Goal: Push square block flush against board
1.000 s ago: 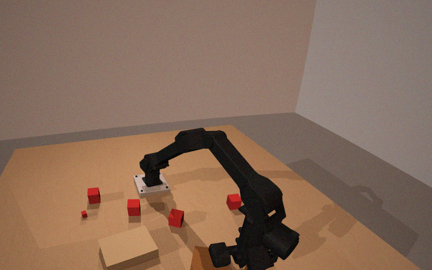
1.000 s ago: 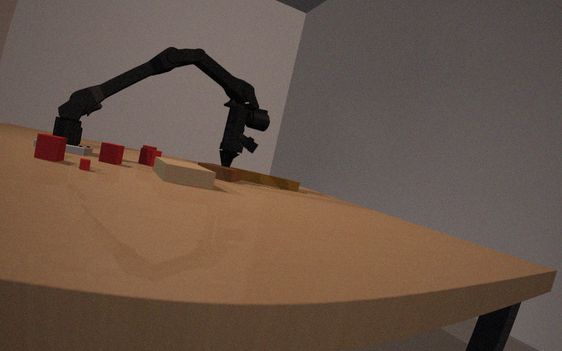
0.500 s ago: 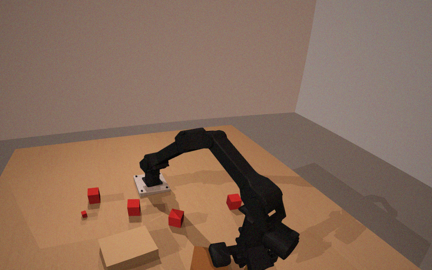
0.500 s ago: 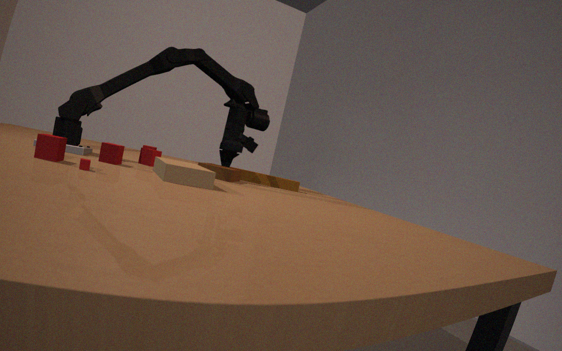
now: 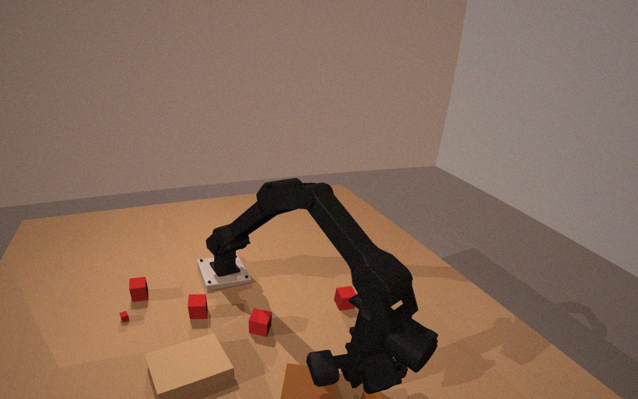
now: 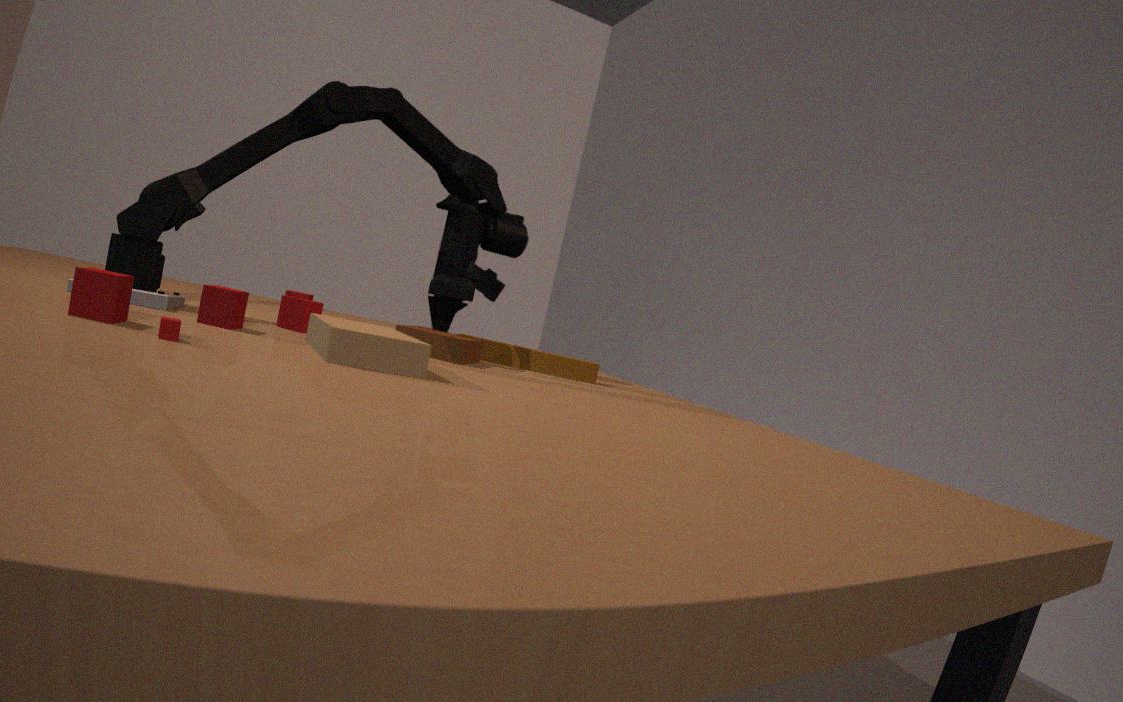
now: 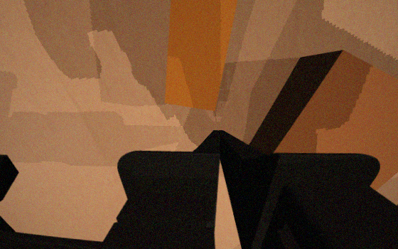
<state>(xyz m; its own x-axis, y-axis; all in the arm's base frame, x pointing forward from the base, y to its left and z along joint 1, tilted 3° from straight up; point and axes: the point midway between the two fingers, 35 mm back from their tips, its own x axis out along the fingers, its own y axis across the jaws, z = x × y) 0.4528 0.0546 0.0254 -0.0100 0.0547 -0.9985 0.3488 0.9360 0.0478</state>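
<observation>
My gripper tip is now 30 mm past the brown square block, 80 mm to the left of it and 10 mm below it. The rest, counted from my gripper tip: tan block: 190 mm behind, 250 mm to the right, 10 mm above; tiny red cube: 380 mm behind, 340 mm to the right; orange board: 130 mm ahead, 50 mm to the right, 10 mm above.
</observation>
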